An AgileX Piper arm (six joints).
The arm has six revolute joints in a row. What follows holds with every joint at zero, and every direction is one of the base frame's. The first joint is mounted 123 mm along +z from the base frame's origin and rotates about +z. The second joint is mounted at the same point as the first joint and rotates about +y. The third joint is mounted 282.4 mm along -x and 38.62 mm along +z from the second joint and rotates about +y. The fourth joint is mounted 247.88 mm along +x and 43.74 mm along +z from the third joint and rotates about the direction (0.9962, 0, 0.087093). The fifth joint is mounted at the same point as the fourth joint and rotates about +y. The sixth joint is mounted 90.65 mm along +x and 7.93 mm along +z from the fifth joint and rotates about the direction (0.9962, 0, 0.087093). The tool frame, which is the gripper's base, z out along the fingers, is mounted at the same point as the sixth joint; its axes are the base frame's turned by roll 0, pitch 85.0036 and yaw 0 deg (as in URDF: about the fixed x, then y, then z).
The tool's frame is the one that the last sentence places.
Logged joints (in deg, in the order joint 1, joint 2, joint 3, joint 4, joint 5, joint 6), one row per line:
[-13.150 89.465 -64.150 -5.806 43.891 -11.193]
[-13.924 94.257 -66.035 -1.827 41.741 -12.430]
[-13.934 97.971 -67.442 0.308 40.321 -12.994]
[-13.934 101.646 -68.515 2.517 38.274 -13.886]
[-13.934 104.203 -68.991 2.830 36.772 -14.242]
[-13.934 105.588 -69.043 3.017 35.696 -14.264]
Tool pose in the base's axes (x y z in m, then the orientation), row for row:
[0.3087 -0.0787 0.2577 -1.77 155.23 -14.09]
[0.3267 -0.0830 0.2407 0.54 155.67 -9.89]
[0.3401 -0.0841 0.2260 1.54 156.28 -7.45]
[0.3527 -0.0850 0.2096 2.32 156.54 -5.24]
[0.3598 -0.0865 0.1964 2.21 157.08 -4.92]
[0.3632 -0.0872 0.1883 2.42 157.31 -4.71]
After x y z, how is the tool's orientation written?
As a rotation vector, in degrees.
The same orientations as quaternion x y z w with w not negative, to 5 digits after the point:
[-0.01110 0.97386 -0.08840 0.20895]
[0.00339 0.97615 -0.06202 0.20804]
[0.00964 0.97783 -0.04661 0.20394]
[0.01450 0.97865 -0.03276 0.20240]
[0.01378 0.97965 -0.03068 0.19789]
[0.01508 0.98006 -0.02934 0.19595]

